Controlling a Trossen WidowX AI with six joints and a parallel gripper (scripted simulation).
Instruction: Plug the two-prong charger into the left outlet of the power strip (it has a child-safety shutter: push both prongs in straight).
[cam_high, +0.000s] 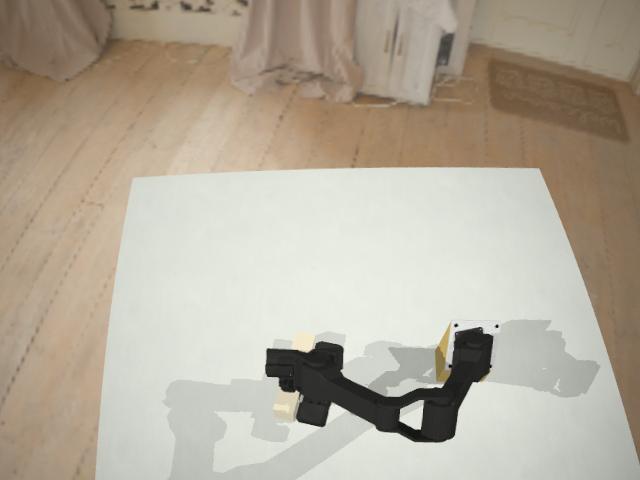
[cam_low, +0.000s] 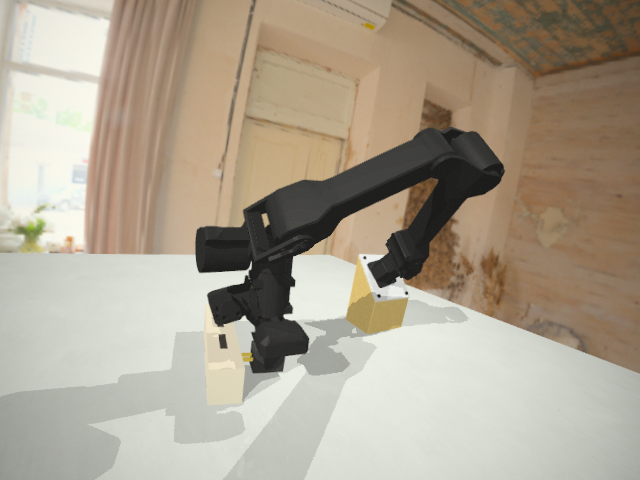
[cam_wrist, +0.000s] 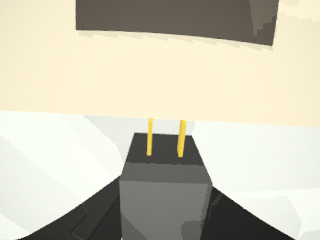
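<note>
Now: gripper tip 1 cm short of the dark grey charger and 1 cm below it.
</note>
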